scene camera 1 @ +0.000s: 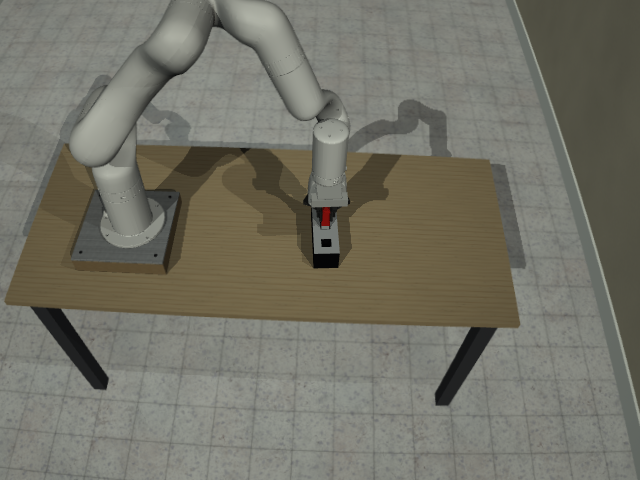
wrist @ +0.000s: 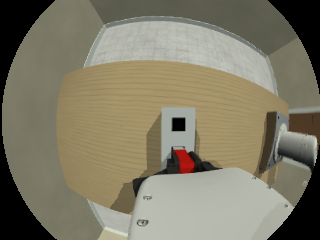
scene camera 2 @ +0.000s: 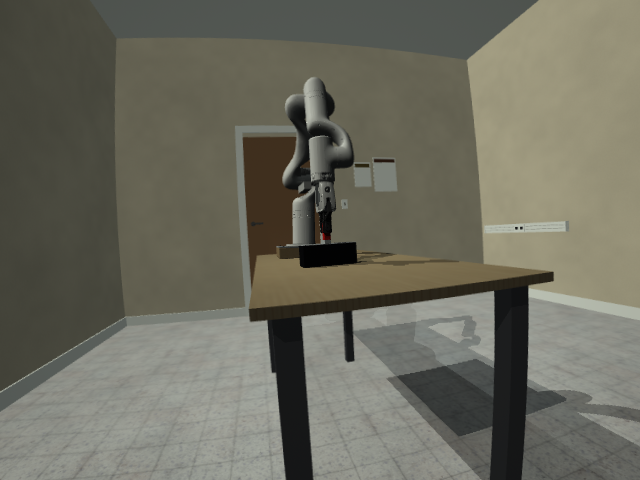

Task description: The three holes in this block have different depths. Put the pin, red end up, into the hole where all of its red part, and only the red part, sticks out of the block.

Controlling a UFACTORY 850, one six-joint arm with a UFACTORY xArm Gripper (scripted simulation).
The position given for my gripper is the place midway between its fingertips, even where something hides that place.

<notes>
I see my gripper (scene camera 2: 326, 232) and a black block (scene camera 2: 312, 255).
The black block shows as well in scene camera 1 (scene camera 1: 325, 242) and in the wrist view (wrist: 177, 123). My gripper is seen too in the wrist view (wrist: 181, 159).
</notes>
